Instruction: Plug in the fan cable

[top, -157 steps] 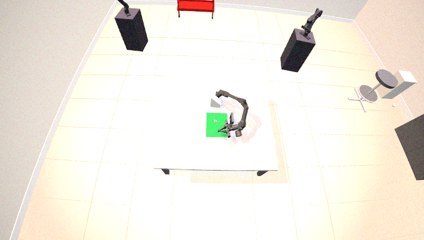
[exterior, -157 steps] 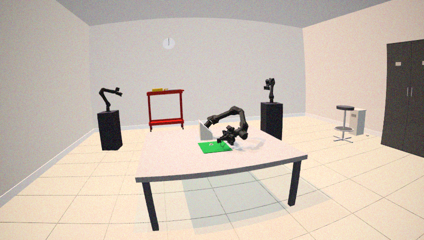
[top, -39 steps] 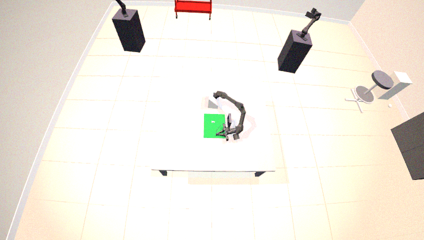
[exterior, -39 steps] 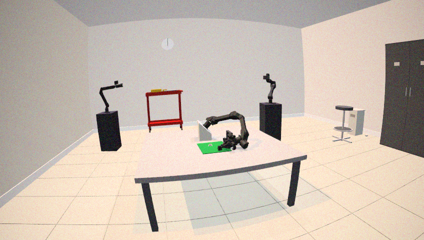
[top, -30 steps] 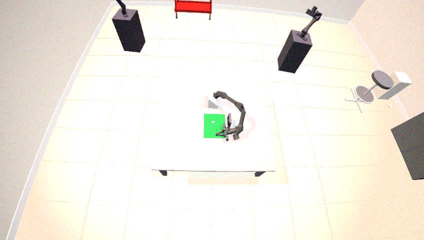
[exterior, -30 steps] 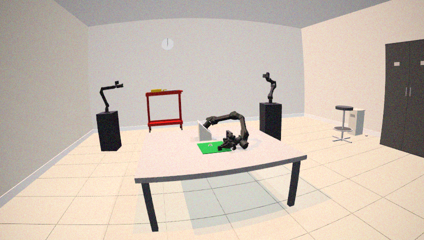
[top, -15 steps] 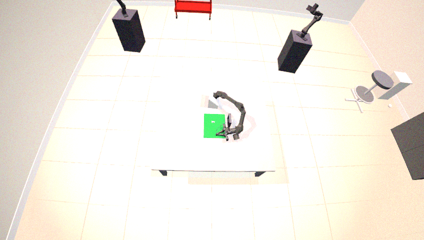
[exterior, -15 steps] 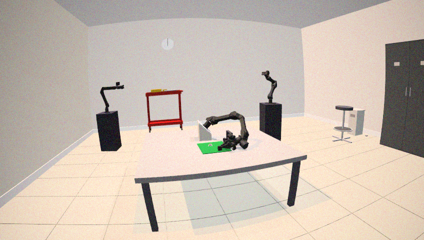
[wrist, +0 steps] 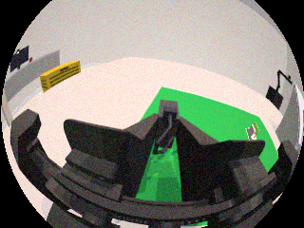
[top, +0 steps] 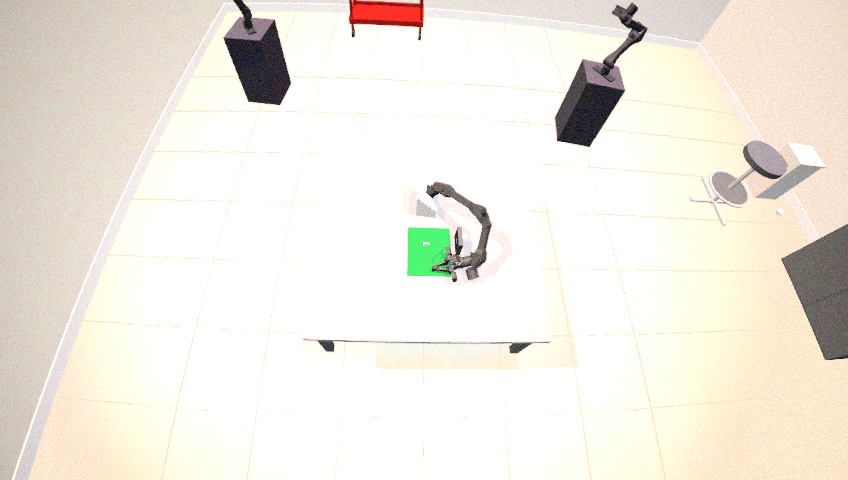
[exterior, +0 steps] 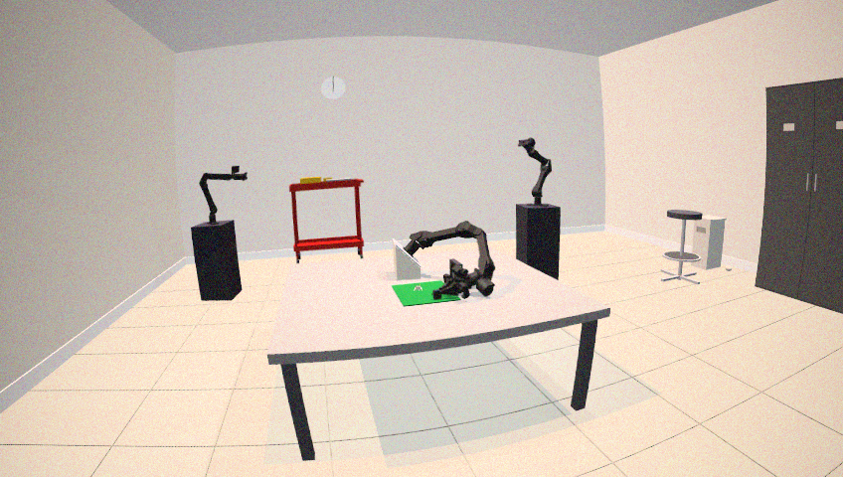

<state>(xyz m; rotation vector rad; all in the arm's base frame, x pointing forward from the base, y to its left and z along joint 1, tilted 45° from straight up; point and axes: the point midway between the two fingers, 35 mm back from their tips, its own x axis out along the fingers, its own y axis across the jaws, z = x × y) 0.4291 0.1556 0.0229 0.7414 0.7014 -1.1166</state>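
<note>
Right now my gripper tip is 10 mm above the dark fan plug. Also, from my gripper tip: green board (110 mm behind, 50 mm to the right, 50 mm below); white four-pin header (150 mm behind, 70 mm to the right, 30 mm below); black fan (170 mm behind, 100 mm to the left, 30 mm above).
</note>
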